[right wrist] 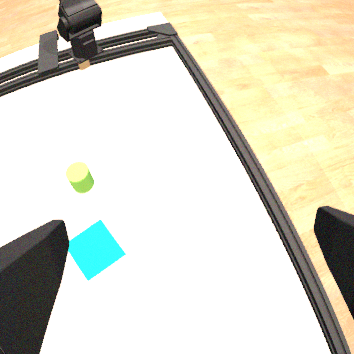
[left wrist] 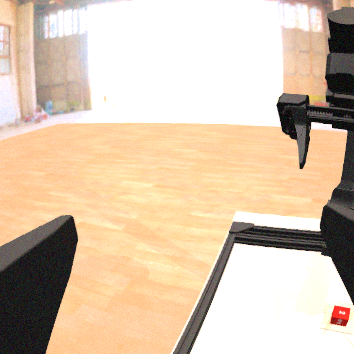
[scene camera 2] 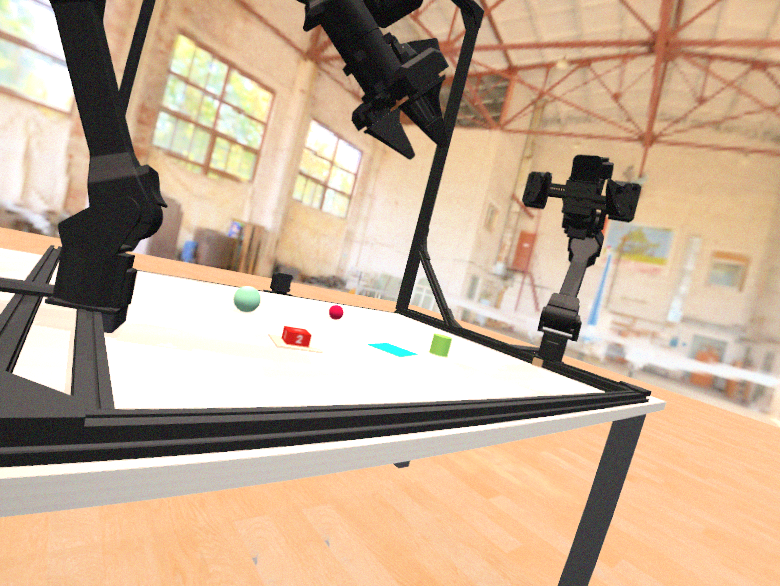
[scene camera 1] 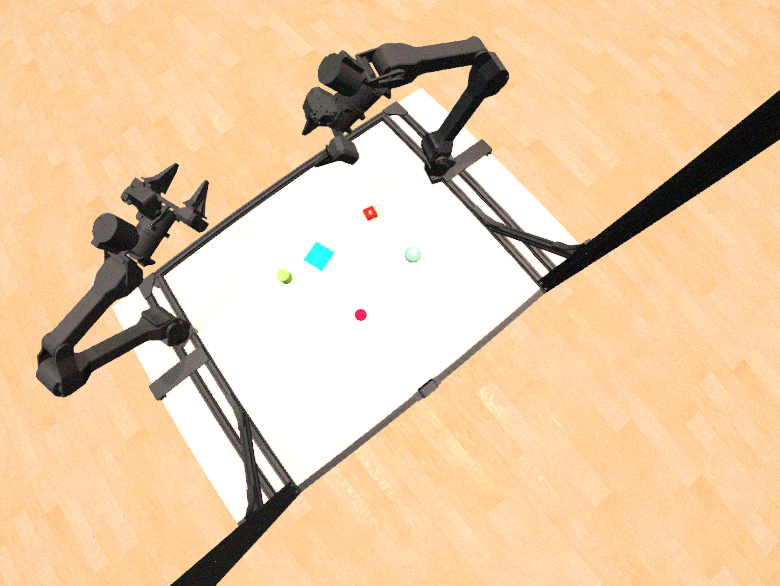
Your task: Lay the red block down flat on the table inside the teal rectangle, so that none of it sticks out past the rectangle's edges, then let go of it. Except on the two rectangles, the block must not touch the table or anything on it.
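Frame: origin at the left arm's base, x ahead, y left, z up, level; millimetres.
Seen in the pictures: left gripper, between the fingertips: (left wrist: pixel 202 223) (scene camera 2: pixel 576 177) (scene camera 1: pixel 192 171); right gripper, between the fingertips: (right wrist: pixel 194 227) (left wrist: pixel 338 173) (scene camera 2: pixel 427 152) (scene camera 1: pixel 309 150); left arm's base, origin of its link: (right wrist: pixel 85 51) (scene camera 2: pixel 548 360) (scene camera 1: pixel 181 333); right arm's base, origin of its link: (scene camera 2: pixel 90 304) (scene camera 1: pixel 437 169).
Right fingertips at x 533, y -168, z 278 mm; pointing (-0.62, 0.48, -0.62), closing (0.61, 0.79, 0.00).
Offsets run from my right fingertips to a thing's top centre. "*": to the spot under its first point.
The red block @(106 mm right, 45 mm ahead, 278 mm down) (scene camera 1: pixel 370 212) (scene camera 2: pixel 296 336) (left wrist: pixel 340 315), marked with a 2, rests on a pale cream rectangle @(* 118 mm right, 67 mm ahead, 296 mm down) (scene camera 2: pixel 277 340) (left wrist: pixel 326 320). The teal rectangle @(* 47 mm right, 139 mm back, 296 mm down) (scene camera 1: pixel 319 256) (scene camera 2: pixel 392 349) (right wrist: pixel 97 250) lies flat on the table with no block on it. My right gripper (scene camera 1: pixel 310 148) (scene camera 2: pixel 426 150) (right wrist: pixel 194 227) is open and empty, high above the table's upper edge in scene camera 1, apart from the block. My left gripper (scene camera 1: pixel 191 174) (scene camera 2: pixel 581 196) (left wrist: pixel 202 223) is open and empty, raised beyond the table edge at the left of scene camera 1. The block does not show in the right wrist view.
A green cylinder @(0 mm left, 241 mm back, 261 mm down) (scene camera 1: pixel 284 275) (scene camera 2: pixel 440 345) (right wrist: pixel 81 177) stands close beside the teal rectangle. A mint ball @(278 mm right, 8 mm back, 251 mm down) (scene camera 1: pixel 413 253) (scene camera 2: pixel 246 299) lies right of and below the block in scene camera 1. A crimson ball @(242 mm right, 224 mm back, 266 mm down) (scene camera 1: pixel 360 314) (scene camera 2: pixel 336 311) lies lower down. A dark metal frame borders the table.
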